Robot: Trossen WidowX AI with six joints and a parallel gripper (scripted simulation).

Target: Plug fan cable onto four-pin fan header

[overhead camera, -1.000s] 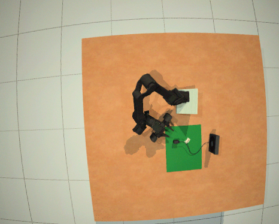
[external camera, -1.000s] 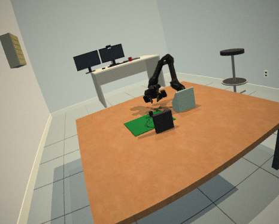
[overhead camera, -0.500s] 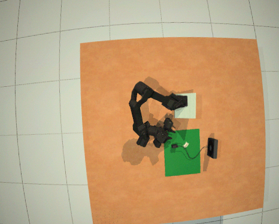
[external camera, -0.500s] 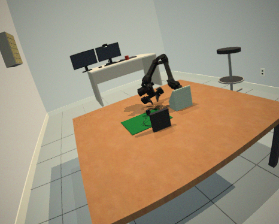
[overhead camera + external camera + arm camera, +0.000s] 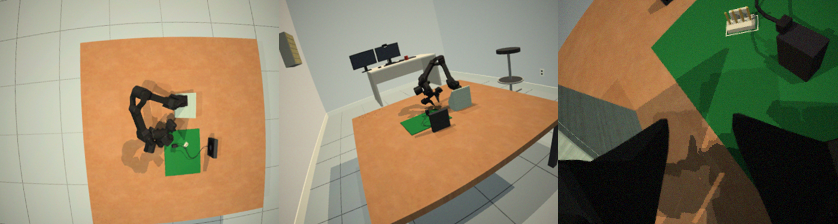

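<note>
My gripper tip is now 90 mm short of the dark fan plug, 40 mm above it and 10 mm to the right of it. Also, from my gripper tip: green board: 140 mm ahead, 70 mm to the left, 70 mm below; pale fan header: 90 mm to the left, 90 mm ahead, 60 mm below; black fan: 250 mm to the left, 110 mm ahead.
</note>
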